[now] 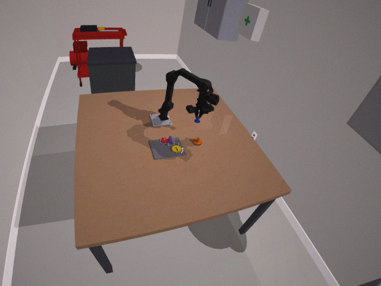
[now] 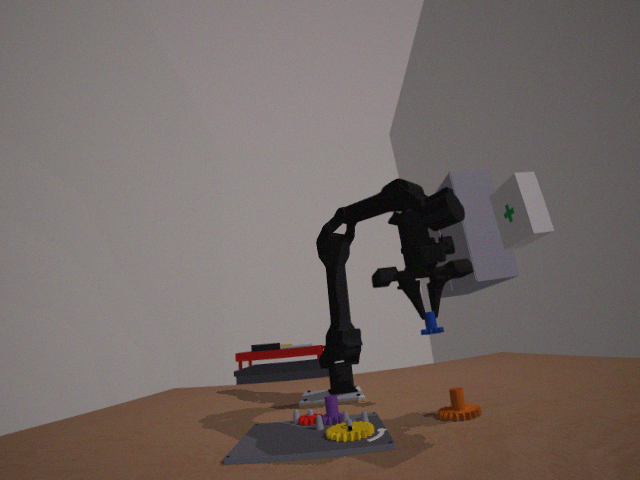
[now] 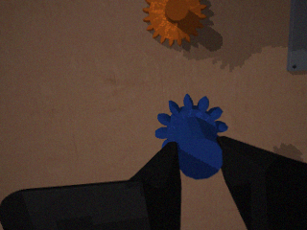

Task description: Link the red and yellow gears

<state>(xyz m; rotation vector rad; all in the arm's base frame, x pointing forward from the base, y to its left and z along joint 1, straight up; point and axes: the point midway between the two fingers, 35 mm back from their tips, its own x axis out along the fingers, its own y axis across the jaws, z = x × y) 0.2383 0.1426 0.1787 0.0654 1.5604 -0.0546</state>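
My gripper tip is now 20 mm short of the purple gear, 200 mm to the left of it and 130 mm above it. The rest, counted from my gripper tip: blue gear: 10 mm below; then white arrow: 120 mm ahead, 160 mm to the right, 150 mm below; then orange gear: 80 mm ahead, 10 mm to the right, 140 mm below.
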